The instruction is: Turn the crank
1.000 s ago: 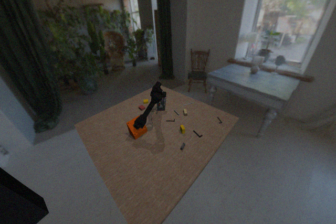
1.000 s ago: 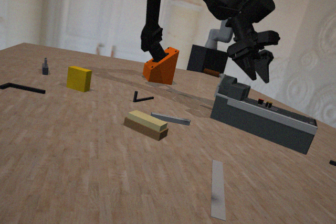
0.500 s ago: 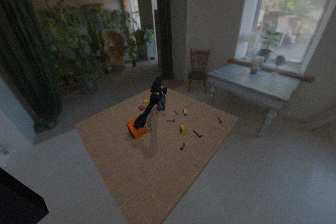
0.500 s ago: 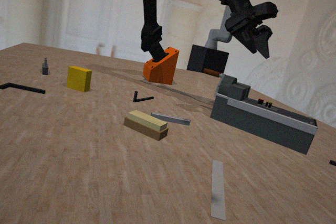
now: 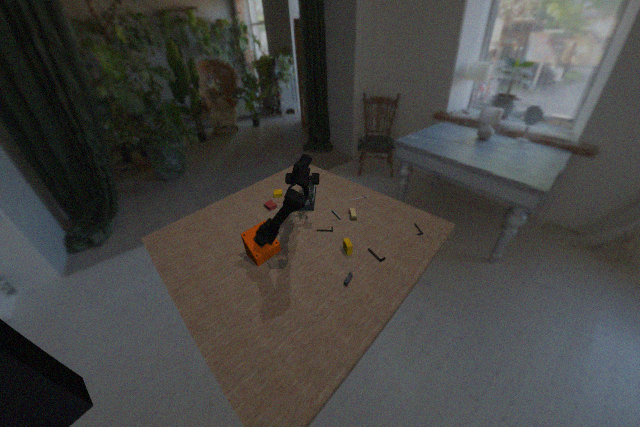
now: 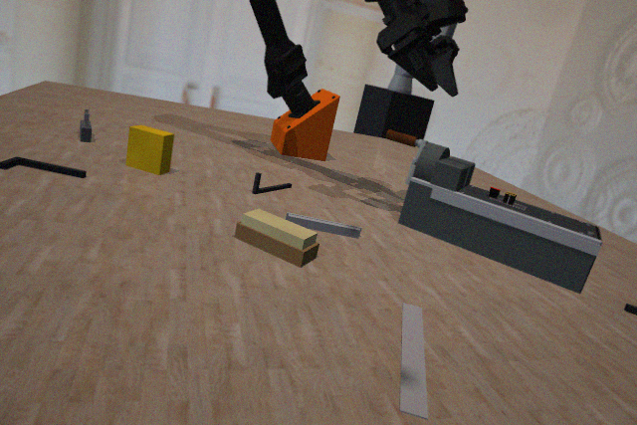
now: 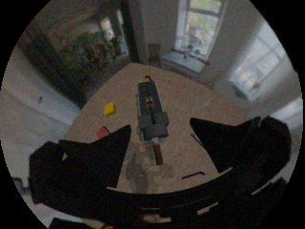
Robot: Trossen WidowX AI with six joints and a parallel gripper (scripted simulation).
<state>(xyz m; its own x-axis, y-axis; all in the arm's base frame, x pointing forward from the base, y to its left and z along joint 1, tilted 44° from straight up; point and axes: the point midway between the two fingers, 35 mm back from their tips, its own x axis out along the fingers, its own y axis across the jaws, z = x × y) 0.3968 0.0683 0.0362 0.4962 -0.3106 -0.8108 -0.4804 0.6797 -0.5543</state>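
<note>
The brown crank handle lies 80 mm below my gripper tip, 50 mm behind it and 20 mm to the right of it. From my gripper tip the other things lie so: red pointer 120 mm below, 90 mm ahead, 70 mm to the left; red block 230 mm to the left, 190 mm below, 100 mm behind; grey bar 200 mm below, 180 mm to the right, 50 mm ahead.
</note>
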